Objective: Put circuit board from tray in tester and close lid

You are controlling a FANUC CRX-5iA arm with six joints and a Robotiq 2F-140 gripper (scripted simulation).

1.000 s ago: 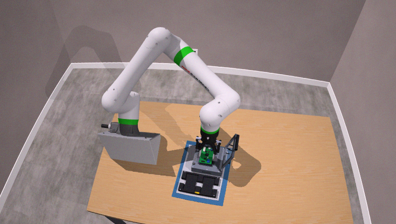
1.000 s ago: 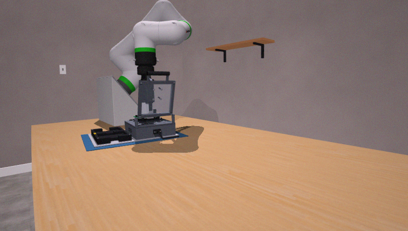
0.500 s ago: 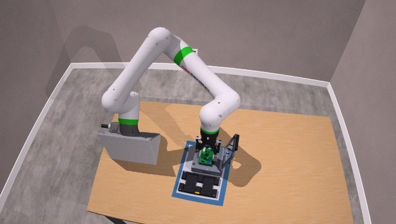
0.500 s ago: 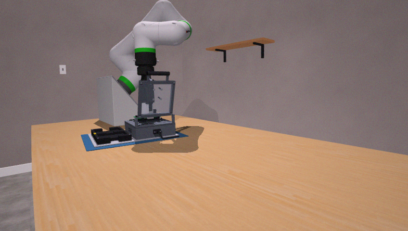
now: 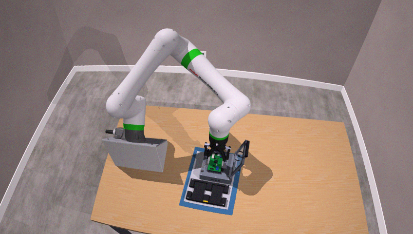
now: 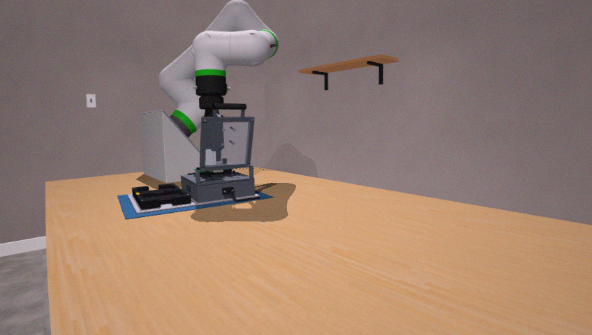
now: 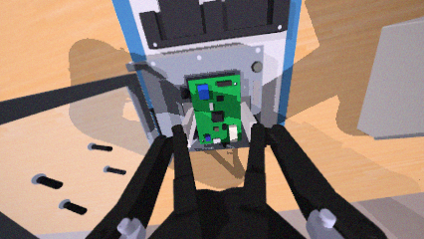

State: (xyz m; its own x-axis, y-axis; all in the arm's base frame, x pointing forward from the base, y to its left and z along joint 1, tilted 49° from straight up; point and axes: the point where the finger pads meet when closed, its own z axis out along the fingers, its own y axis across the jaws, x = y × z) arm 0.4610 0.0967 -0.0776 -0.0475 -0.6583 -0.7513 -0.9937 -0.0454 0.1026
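Now: the green circuit board 20 mm below my hand. From my hand the other things lie so: tester lid 130 mm ahead, 10 mm to the right, 80 mm above.
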